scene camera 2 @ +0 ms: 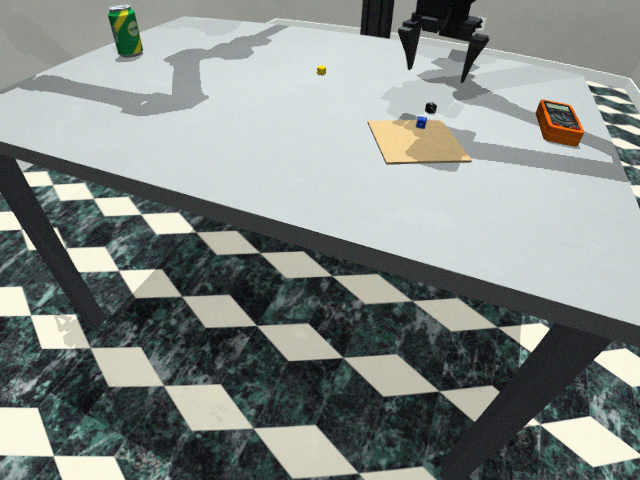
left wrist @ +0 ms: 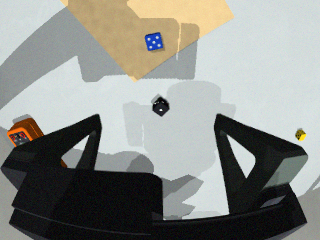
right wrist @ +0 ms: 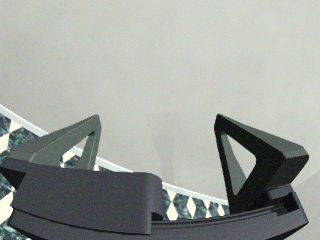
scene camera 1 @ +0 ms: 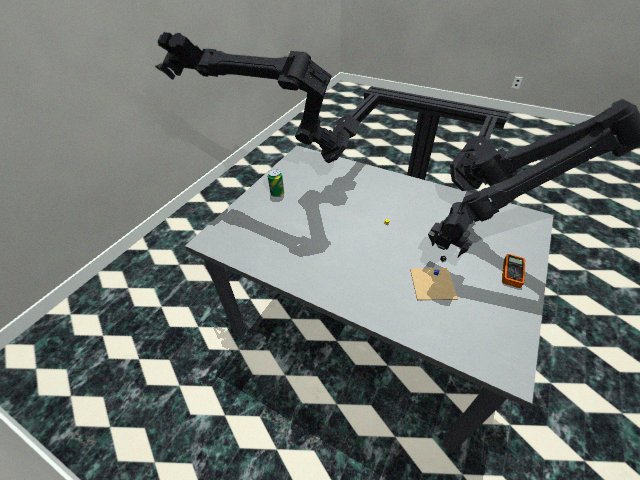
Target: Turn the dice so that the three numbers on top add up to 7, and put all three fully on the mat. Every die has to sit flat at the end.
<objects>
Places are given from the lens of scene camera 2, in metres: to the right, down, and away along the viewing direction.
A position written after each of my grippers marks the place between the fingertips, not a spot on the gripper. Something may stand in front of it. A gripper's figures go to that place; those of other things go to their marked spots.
my left gripper [scene camera 2: 435, 75]: 0.20, -0.29, 0.65
tan mat [scene camera 2: 400, 142]: 0.13, -0.16, 0.62
</objects>
